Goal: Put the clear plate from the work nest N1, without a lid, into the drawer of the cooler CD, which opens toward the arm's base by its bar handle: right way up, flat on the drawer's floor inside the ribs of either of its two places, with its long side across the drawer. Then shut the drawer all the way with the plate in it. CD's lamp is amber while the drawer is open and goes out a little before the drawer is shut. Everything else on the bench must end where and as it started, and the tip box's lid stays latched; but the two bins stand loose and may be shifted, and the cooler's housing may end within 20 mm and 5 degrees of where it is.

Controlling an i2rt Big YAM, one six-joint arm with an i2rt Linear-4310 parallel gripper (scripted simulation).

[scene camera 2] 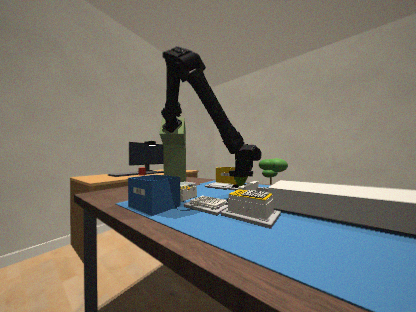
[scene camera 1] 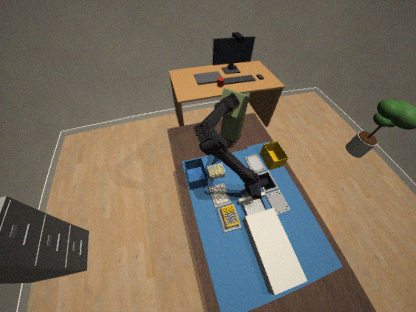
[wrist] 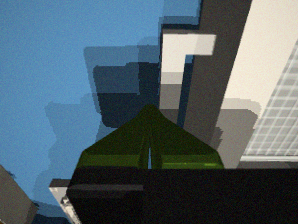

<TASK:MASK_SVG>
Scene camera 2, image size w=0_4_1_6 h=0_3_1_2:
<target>blue bin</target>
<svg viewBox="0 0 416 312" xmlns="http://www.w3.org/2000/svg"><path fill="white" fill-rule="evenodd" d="M180 177L156 174L129 177L128 206L151 216L179 207Z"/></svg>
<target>yellow-topped tip box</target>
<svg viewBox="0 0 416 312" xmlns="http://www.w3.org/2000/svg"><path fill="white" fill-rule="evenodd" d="M228 195L228 211L267 220L274 212L274 198L268 192L237 190Z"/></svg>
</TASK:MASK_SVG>
